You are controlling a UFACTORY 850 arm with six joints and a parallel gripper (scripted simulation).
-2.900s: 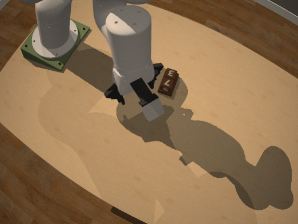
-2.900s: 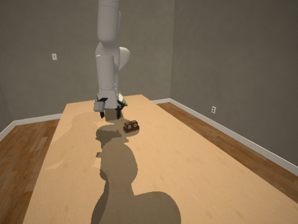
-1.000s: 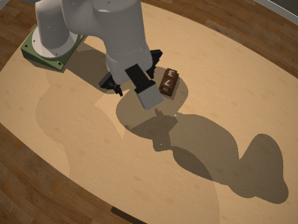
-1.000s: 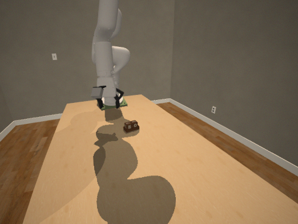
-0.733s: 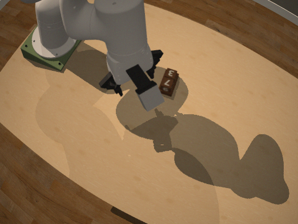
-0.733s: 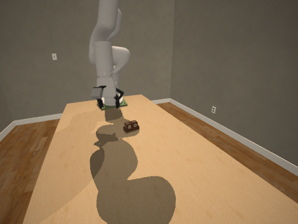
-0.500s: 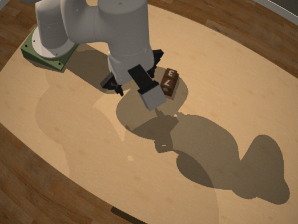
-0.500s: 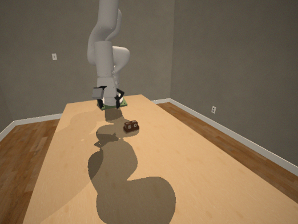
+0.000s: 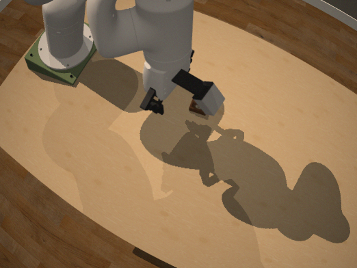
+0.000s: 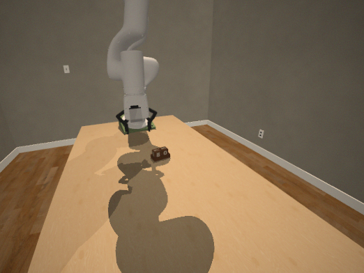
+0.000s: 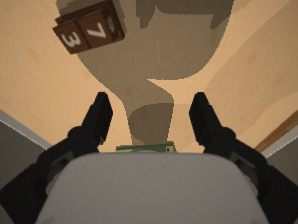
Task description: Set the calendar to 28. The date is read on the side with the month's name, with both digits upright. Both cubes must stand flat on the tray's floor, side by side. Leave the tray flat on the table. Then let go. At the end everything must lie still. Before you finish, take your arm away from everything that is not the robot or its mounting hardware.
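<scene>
The tray is 5 cm ahead of my hand, 8 cm to the left of it and 12 cm below it.
</scene>
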